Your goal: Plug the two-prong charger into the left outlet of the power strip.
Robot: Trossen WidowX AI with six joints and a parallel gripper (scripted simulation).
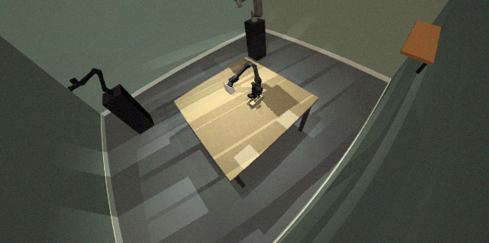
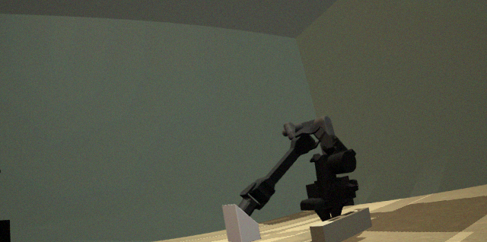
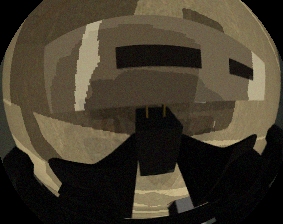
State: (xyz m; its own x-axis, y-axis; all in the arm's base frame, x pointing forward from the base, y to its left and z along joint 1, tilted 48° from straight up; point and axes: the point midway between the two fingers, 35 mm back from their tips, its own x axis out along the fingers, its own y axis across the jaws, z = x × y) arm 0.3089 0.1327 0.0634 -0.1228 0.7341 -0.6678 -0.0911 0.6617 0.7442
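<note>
Right now my gripper tip is 2 cm short of the charger and 1 cm below it.
</note>
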